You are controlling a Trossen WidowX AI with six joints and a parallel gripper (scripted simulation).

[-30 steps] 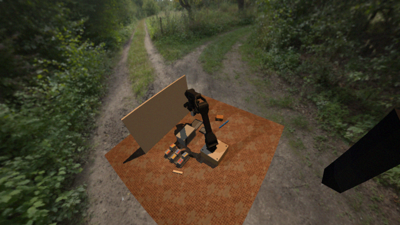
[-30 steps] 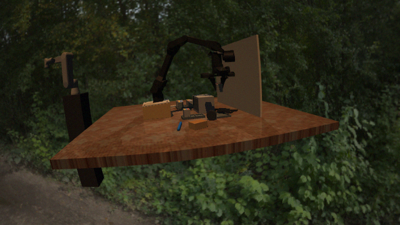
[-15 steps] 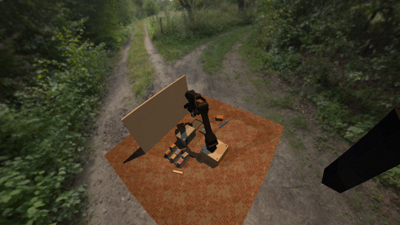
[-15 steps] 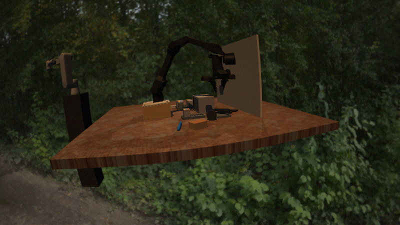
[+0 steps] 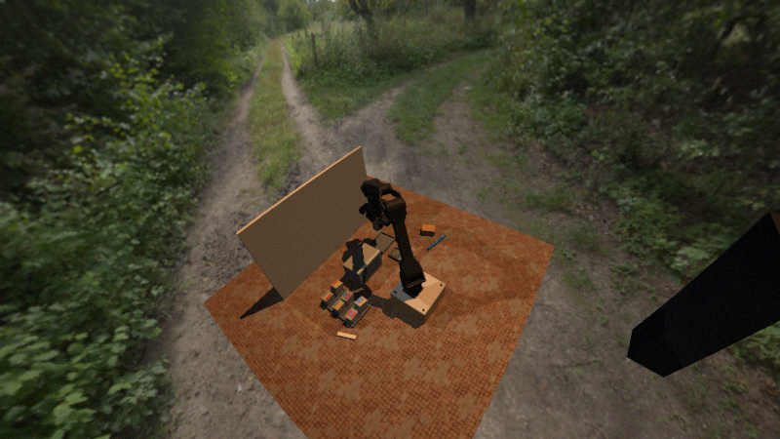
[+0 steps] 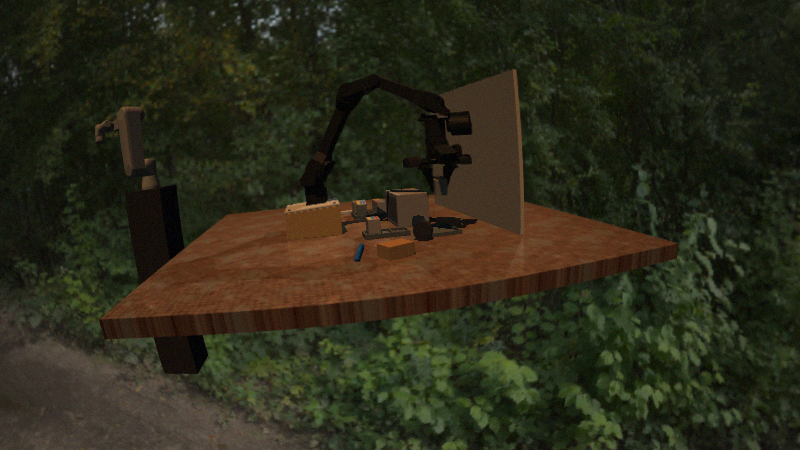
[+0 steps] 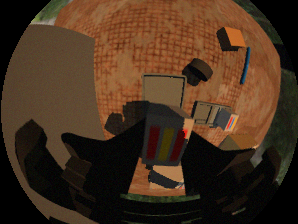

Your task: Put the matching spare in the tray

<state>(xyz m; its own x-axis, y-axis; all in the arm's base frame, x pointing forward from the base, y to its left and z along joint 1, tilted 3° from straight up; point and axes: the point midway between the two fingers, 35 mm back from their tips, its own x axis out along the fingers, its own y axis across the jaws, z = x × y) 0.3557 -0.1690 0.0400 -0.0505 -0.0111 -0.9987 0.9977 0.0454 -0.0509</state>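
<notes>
My gripper tip is now 11 cm above the grey-rimmed tray, 1 cm to the right of it and 1 cm past it. Also, from my gripper tip: striped spare (19 cm behind, 7 cm below, 1 cm to the left); dark round object (9 cm below, 8 cm to the right, 7 cm behind); mounted unit (20 cm to the left, 7 cm behind, 6 cm below).
</notes>
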